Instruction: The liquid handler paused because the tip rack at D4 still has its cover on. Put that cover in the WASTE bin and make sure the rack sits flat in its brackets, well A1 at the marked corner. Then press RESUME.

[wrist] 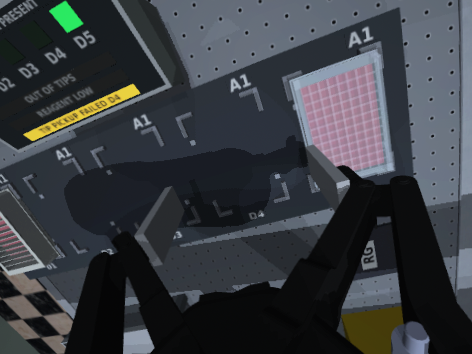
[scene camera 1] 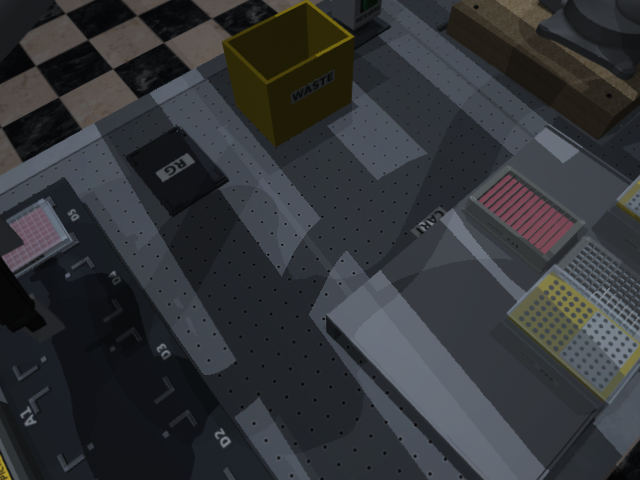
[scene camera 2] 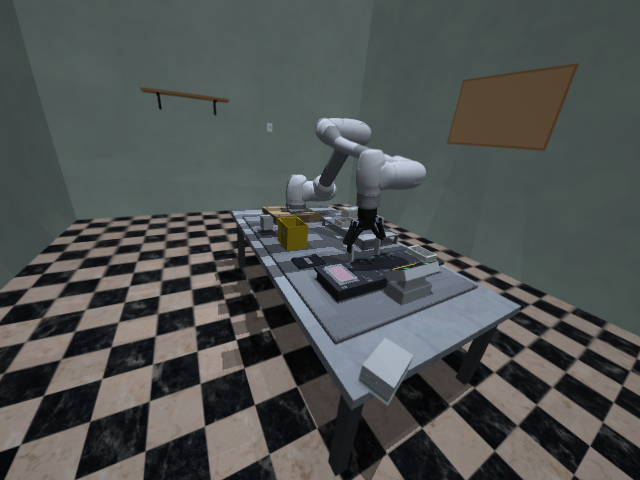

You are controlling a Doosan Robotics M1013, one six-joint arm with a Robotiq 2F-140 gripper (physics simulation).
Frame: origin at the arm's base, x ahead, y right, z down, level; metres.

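Seen in the pictures: gripper, fingertip midpoint: (wrist: 240,181) (scene camera 1: 30,288) (scene camera 2: 363,256); arm's base at its link origin: (scene camera 1: 600,34) (scene camera 2: 295,210).
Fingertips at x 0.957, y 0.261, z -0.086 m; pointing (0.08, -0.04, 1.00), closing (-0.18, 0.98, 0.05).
Offsets run from my fingertips to a thing's middle. "pt": to the spot under its first point. Level surfaces: height alone.
My gripper (scene camera 2: 364,252) (wrist: 240,181) is open, with nothing between its fingers, above the dark deck @[dz +0.063 m] (wrist: 210,97). The D4 position, with its A1 mark and corner brackets, shows bare in the wrist view; no tip rack stands in it. In scene camera 2 a pale box @[dx +0.363, dy +0.280, dz +0.100 m] (scene camera 2: 386,367) lies tilted at the table's near corner, partly over the edge; whether it is the covered rack is too small to tell. The yellow WASTE bin @[dx -0.484, dy +0.059, dz +0.056 m] (scene camera 1: 310,116) (scene camera 2: 294,240) (wrist: 372,327) stands upright; its floor is hidden. The handler screen @[pt dx +0.146, dy -0.087, dz +0.002 m] (wrist: 75,82) highlights "TIP PICKUP FAILED D4". The RESUME button cannot be made out.
A pink-filled plate @[dx -0.012, dy +0.115, dz +0.056 m] (scene camera 1: 38,229) (scene camera 2: 339,273) (wrist: 345,117) sits at D5. A black RG pad @[dx -0.257, dy +0.101, dz +0.116 m] (scene camera 1: 199,173) (scene camera 2: 299,262) lies between deck and bin. The cart @[dx -0.427, dy -0.421, dz +0.090 m] (scene camera 1: 413,330) holds a pink reservoir @[dx -0.488, dy -0.359, dz +0.047 m] (scene camera 1: 527,211) and a yellow-edged tip rack @[dx -0.367, dy -0.482, dz +0.005 m] (scene camera 1: 573,335). Another reservoir @[dx +0.059, dy -0.376, dz +0.048 m] (wrist: 35,235) sits at D1.
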